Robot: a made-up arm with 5 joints.
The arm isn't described. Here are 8 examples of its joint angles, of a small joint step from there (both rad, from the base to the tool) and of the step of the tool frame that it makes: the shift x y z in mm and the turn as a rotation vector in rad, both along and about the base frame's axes.
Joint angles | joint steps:
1: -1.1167 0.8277 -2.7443 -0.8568 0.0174 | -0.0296 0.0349 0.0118 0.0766 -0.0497
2: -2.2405 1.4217 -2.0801 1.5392 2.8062 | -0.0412 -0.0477 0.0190 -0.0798 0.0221
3: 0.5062 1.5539 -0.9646 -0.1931 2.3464 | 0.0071 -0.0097 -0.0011 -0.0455 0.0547
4: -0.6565 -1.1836 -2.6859 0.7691 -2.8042 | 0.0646 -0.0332 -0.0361 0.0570 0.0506
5: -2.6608 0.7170 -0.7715 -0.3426 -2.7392 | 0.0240 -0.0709 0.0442 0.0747 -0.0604
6: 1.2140 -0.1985 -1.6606 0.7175 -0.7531 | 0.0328 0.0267 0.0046 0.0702 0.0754
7: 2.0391 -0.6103 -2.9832 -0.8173 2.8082 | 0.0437 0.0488 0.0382 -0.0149 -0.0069
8: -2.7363 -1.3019 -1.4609 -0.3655 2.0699 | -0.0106 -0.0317 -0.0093 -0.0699 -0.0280
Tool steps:
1: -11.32 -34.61 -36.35 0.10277 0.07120 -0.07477
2: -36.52 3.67 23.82 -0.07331 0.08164 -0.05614
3: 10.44 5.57 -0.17 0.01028 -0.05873 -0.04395
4: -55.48 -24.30 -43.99 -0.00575 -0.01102 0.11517
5: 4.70 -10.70 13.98 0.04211 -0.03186 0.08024
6: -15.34 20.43 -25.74 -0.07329 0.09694 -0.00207
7: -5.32 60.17 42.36 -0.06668 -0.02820 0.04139
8: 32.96 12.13 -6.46 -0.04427 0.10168 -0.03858
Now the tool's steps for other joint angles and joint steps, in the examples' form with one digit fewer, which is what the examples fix.
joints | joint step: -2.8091 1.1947 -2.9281 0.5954 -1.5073 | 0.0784 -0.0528 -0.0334 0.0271 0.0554
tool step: 47.9 -58.8 67.5 -0.0690 0.0365 0.0566
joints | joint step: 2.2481 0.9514 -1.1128 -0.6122 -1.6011 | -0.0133 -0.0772 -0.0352 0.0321 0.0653
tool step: -28.0 48.4 50.0 0.0334 0.0871 -0.0581
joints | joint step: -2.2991 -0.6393 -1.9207 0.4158 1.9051 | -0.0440 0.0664 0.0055 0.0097 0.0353
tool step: -48.4 -39.3 -14.0 0.0389 -0.0779 -0.0260
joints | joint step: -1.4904 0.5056 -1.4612 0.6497 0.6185 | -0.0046 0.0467 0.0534 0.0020 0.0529
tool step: -4.2 25.9 -65.4 0.1028 -0.0053 -0.0558
